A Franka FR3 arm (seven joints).
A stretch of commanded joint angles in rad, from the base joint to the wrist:
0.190, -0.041, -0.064, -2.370, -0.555, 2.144, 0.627
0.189, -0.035, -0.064, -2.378, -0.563, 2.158, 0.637
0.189, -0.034, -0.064, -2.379, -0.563, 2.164, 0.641
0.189, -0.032, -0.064, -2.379, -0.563, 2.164, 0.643
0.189, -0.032, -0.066, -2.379, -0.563, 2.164, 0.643
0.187, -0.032, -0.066, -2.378, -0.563, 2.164, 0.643
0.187, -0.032, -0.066, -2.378, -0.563, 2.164, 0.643
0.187, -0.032, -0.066, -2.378, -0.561, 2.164, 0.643
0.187, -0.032, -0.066, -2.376, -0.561, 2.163, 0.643
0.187, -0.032, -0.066, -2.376, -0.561, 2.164, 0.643
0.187, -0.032, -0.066, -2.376, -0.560, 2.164, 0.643
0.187, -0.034, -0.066, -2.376, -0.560, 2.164, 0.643
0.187, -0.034, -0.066, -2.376, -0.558, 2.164, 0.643
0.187, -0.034, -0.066, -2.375, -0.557, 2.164, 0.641
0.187, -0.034, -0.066, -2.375, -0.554, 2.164, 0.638
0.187, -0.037, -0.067, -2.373, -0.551, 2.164, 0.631
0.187, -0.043, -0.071, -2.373, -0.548, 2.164, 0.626
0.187, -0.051, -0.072, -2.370, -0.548, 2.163, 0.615
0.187, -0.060, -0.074, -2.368, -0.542, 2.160, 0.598
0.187, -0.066, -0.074, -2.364, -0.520, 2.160, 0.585
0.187, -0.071, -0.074, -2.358, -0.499, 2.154, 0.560
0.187, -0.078, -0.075, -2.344, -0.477, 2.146, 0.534
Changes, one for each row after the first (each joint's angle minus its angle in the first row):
-0.001, 0.006, 0.000, -0.008, -0.008, 0.014, 0.010
-0.001, 0.007, 0.000, -0.009, -0.008, 0.020, 0.014
-0.001, 0.009, 0.000, -0.009, -0.008, 0.020, 0.016
-0.001, 0.009, -0.002, -0.009, -0.008, 0.020, 0.016
-0.003, 0.009, -0.002, -0.008, -0.008, 0.020, 0.016
-0.003, 0.009, -0.002, -0.008, -0.008, 0.020, 0.016
-0.003, 0.009, -0.002, -0.008, -0.006, 0.020, 0.016
-0.003, 0.009, -0.002, -0.006, -0.006, 0.019, 0.016
-0.003, 0.009, -0.002, -0.006, -0.006, 0.020, 0.016
-0.003, 0.009, -0.002, -0.006, -0.005, 0.020, 0.016
-0.003, 0.007, -0.002, -0.006, -0.005, 0.020, 0.016
-0.003, 0.007, -0.002, -0.006, -0.003, 0.020, 0.016
-0.003, 0.007, -0.002, -0.005, -0.002, 0.020, 0.014
-0.003, 0.007, -0.002, -0.005, 0.001, 0.020, 0.011
-0.003, 0.004, -0.003, -0.003, 0.004, 0.020, 0.004
-0.003, -0.002, -0.007, -0.003, 0.007, 0.020, -0.001
-0.003, -0.010, -0.008, 0.000, 0.007, 0.019, -0.012
-0.003, -0.019, -0.010, 0.002, 0.013, 0.016, -0.029
-0.003, -0.025, -0.010, 0.006, 0.035, 0.016, -0.042
-0.003, -0.030, -0.010, 0.012, 0.056, 0.010, -0.067
-0.003, -0.037, -0.011, 0.026, 0.078, 0.002, -0.093

